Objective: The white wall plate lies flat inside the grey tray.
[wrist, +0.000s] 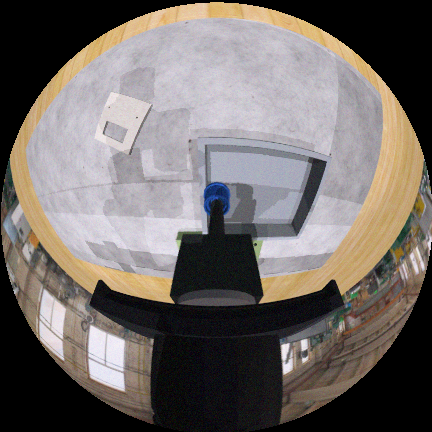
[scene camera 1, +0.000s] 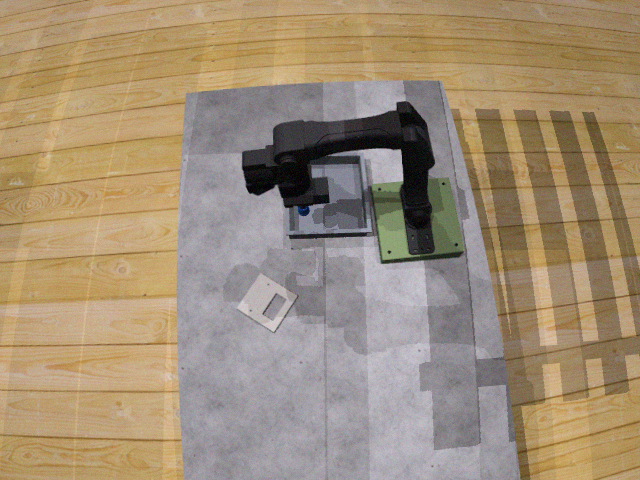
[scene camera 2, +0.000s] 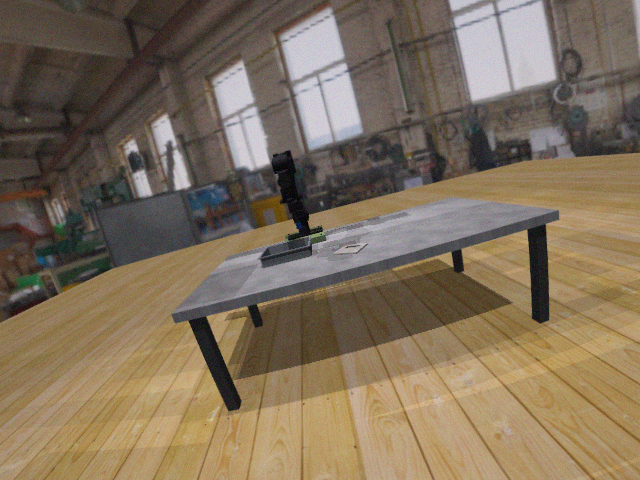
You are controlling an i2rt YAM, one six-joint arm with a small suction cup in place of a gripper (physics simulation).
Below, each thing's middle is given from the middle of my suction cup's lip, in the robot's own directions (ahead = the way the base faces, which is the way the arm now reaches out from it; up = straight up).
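The grey tray [scene camera 1: 348, 214] sits 12 cm below my suction cup, 7 cm behind it and 9 cm to the right of it. As for the white wall plate [scene camera 1: 260, 294], I see it 20 cm to the left of my suction cup, 11 cm ahead of it and 14 cm below it.
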